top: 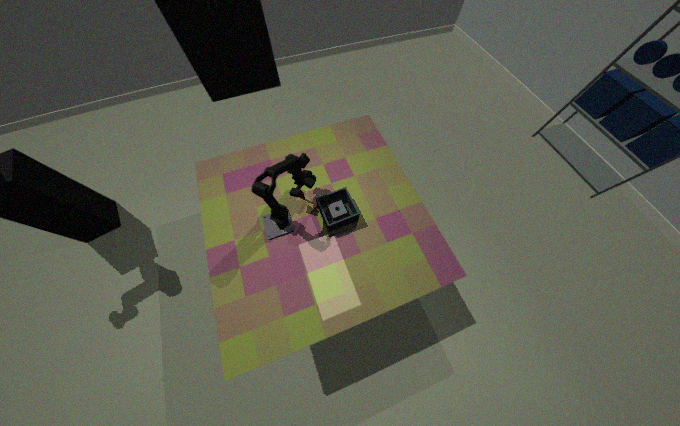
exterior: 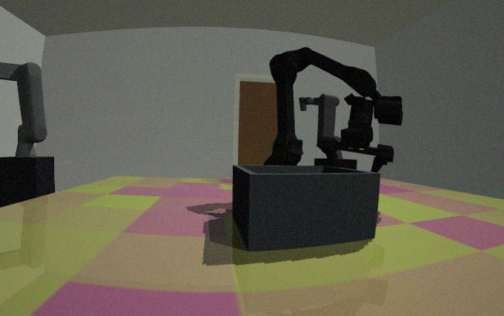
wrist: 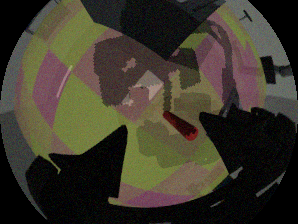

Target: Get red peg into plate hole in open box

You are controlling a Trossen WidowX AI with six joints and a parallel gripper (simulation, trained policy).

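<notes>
Right now the red peg is 20 mm behind my gripper tip, 10 mm to the right of it and 10 mm below it. Round my gripper tip: grey plate (200 mm to the right, 100 mm ahead, 10 mm below); dark box (200 mm to the right, 100 mm ahead, 30 mm below).
</notes>
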